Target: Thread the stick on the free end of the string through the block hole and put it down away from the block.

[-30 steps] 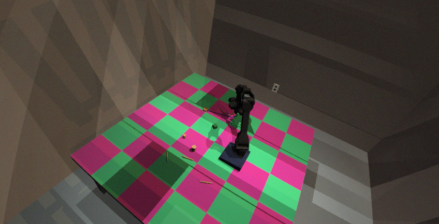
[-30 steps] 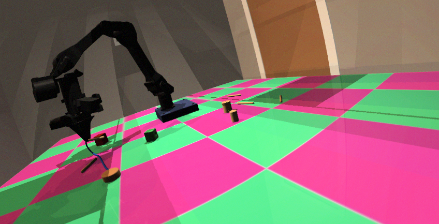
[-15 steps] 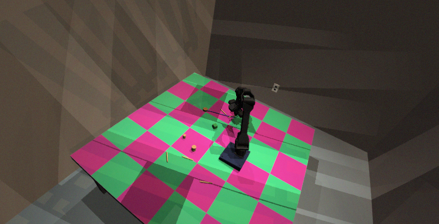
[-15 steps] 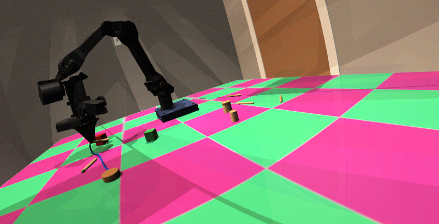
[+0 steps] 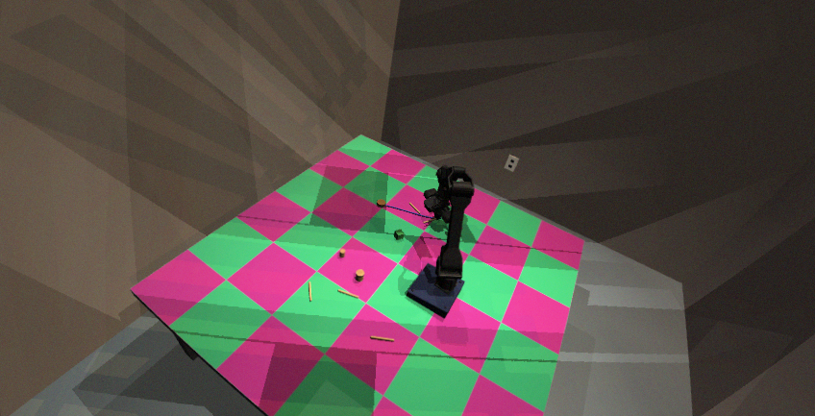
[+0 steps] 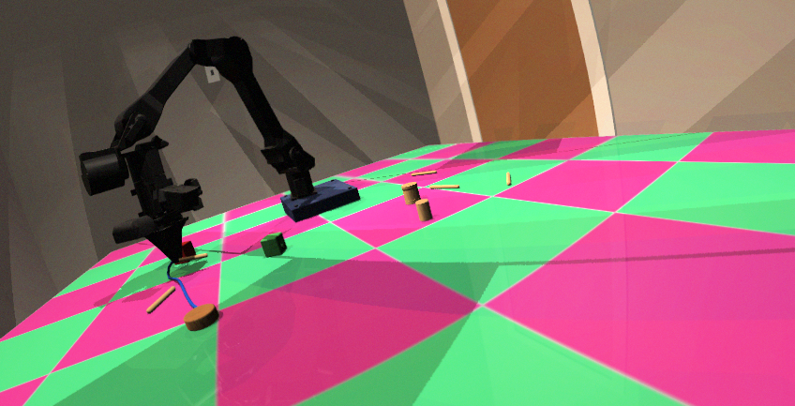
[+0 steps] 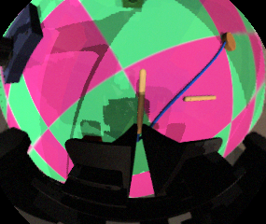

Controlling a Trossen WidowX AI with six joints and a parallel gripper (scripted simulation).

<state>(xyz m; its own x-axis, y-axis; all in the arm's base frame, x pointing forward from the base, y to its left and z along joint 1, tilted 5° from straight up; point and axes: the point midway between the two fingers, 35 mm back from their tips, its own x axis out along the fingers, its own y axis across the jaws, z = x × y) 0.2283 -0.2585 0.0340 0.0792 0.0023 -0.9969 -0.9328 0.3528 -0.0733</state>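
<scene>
Right now the green block is 6 cm ahead of my gripper tip, 19 cm to the left of it and 1 cm below it. From my gripper tip the other things lie so: red cube 9 cm behind, 2 cm to the right, 1 cm below; round wooden button 24 cm ahead, 10 cm to the left, 2 cm below.
</scene>
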